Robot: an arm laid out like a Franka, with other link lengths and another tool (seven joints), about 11 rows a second.
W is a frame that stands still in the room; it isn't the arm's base.
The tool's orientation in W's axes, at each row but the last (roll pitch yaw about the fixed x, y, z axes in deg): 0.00 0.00 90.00; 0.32 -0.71 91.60; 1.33 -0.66 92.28; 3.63 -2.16 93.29; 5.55 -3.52 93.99; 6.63 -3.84 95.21; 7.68 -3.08 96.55
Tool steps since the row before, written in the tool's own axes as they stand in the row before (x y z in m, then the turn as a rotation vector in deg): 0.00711 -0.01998 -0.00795 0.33 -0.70 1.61; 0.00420 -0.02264 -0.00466 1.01 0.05 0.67; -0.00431 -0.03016 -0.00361 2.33 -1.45 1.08; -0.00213 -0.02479 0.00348 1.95 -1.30 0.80; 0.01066 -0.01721 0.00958 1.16 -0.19 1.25; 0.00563 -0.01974 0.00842 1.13 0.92 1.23; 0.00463 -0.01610 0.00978 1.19 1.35 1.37
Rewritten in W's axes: 0.01998 0.00711 -0.00795 0.70 0.33 1.61; 0.02249 0.00489 -0.00473 -0.07 1.00 0.68; 0.03021 -0.00306 -0.00436 1.38 2.37 1.07; 0.02505 -0.00076 0.00182 1.24 2.00 0.79; 0.01731 0.01139 0.00851 0.23 1.10 1.29; 0.02002 0.00706 0.00645 -0.86 0.96 1.40; 0.01667 0.00616 0.00778 -1.27 0.97 1.60
